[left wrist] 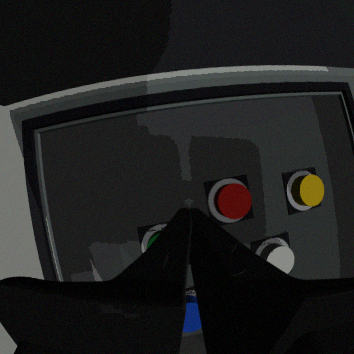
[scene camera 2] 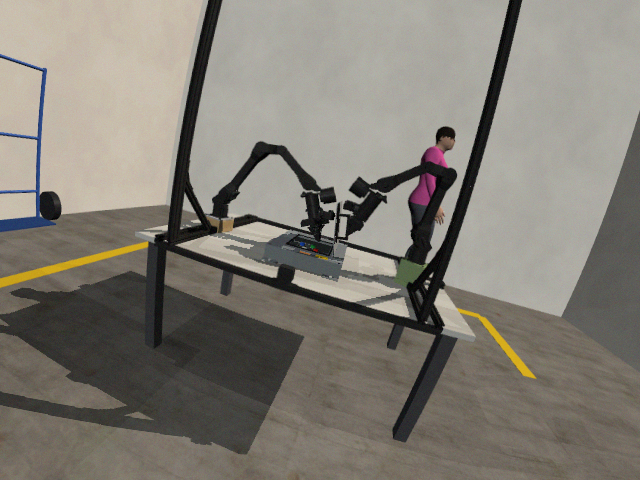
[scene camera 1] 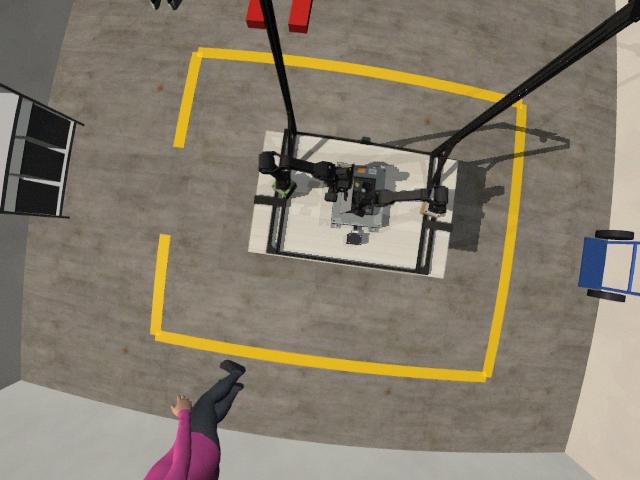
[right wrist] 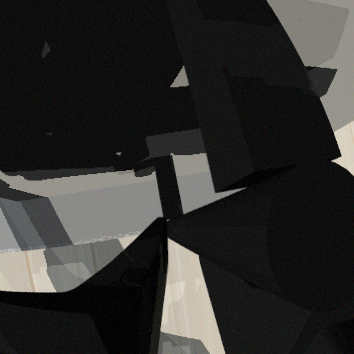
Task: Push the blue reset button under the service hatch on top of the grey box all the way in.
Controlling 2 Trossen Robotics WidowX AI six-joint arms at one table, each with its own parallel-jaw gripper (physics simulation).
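The grey box (scene camera 1: 342, 219) (scene camera 2: 297, 261) lies on the table. Its service hatch (scene camera 2: 338, 222) (right wrist: 90, 100) stands upright. My right gripper (scene camera 2: 349, 236) (right wrist: 180, 224) is shut on the hatch's black handle (right wrist: 169, 185). My left gripper (scene camera 2: 317, 238) (left wrist: 187, 216) is shut and empty, pointing down at the recessed button panel. The blue button (scene camera 2: 302, 243) (left wrist: 191, 318) shows in the left wrist view through the narrow gap between the fingers, below the tips in the picture and partly hidden. Whether the fingers touch it, and how deep it sits, I cannot tell.
Red (left wrist: 234, 201), yellow (left wrist: 312, 190), white (left wrist: 281, 259) and partly covered green (left wrist: 154, 243) buttons share the panel. The raised panel rim surrounds them. Black frame posts (scene camera 2: 191, 118) (scene camera 2: 491, 118) rise from the table. A person in pink (scene camera 1: 201, 454) (scene camera 2: 425, 192) stands beyond the table.
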